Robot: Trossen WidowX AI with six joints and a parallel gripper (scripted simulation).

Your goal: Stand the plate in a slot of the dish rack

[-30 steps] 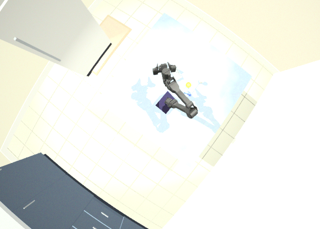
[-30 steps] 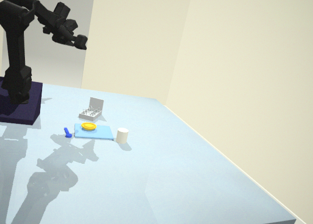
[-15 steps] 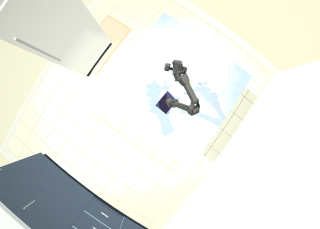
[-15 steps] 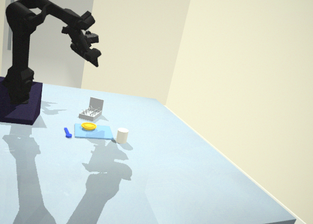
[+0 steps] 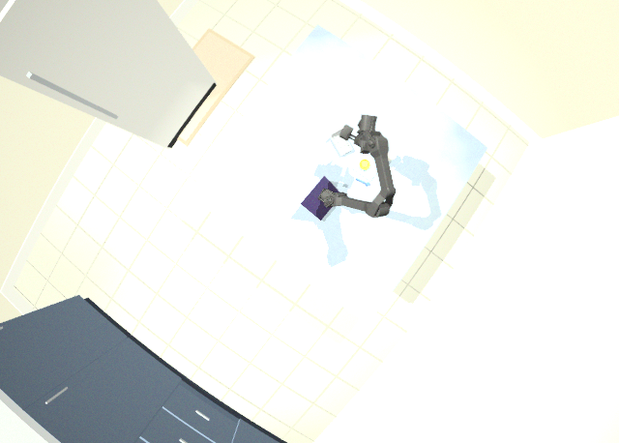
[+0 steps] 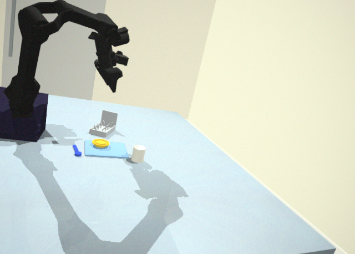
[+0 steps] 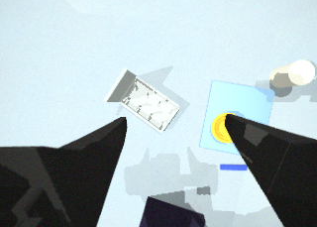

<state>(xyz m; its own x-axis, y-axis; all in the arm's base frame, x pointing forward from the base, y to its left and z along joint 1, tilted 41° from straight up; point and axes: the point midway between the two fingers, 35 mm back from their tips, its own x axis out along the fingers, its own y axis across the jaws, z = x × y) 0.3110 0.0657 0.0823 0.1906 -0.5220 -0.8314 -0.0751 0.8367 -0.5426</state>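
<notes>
My gripper tip is 30 mm past the yellow plate, 110 mm to the left of it and 190 mm above it. The rest, counted from my gripper tip: blue spoon 120 mm behind, 160 mm to the right, 200 mm below; dish rack 10 mm ahead, 60 mm to the left, 180 mm below; light blue mat 20 mm behind, 130 mm to the right, 200 mm below.
</notes>
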